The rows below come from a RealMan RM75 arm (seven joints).
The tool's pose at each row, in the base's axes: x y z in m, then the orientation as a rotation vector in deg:
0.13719, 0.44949, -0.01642, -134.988, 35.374, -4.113
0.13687, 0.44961, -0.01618, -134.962, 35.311, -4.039
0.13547, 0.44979, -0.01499, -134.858, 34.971, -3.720
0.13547, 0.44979, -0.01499, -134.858, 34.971, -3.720
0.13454, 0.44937, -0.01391, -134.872, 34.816, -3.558
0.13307, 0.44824, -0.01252, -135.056, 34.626, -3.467
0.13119, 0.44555, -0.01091, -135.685, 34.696, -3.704
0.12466, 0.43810, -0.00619, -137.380, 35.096, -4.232
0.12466, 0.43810, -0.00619, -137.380, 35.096, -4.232
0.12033, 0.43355, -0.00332, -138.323, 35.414, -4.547
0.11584, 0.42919, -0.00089, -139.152, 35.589, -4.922
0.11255, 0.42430, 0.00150, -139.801, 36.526, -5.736
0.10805, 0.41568, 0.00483, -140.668, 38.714, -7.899
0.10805, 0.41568, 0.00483, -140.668, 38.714, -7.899
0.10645, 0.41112, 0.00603, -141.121, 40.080, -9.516
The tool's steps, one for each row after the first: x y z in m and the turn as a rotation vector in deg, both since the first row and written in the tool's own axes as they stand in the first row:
-0.00036, -0.00010, -0.00018, 0.025, -0.076, -0.019
-0.00182, -0.00040, -0.00127, 0.140, -0.424, -0.148
-0.00182, -0.00040, -0.00127, 0.140, -0.424, -0.148
-0.00258, -0.00043, -0.00255, 0.131, -0.584, -0.216
-0.00353, 0.00002, -0.00461, -0.022, -0.678, -0.361
-0.00416, 0.00151, -0.00789, -0.596, -0.388, -0.503
-0.00713, 0.00601, -0.01745, -2.204, 0.378, -0.707
-0.00713, 0.00601, -0.01745, -2.204, 0.378, -0.707
-0.00924, 0.00891, -0.02335, -3.116, 0.847, -0.760
-0.01152, 0.01204, -0.02883, -3.882, 1.294, -0.904
-0.01251, 0.01504, -0.03436, -4.562, 2.249, -0.607
-0.01298, 0.02035, -0.04314, -5.526, 4.548, 0.138
-0.01298, 0.02035, -0.04314, -5.526, 4.548, 0.138
-0.01248, 0.02320, -0.04719, -6.032, 6.149, 0.546

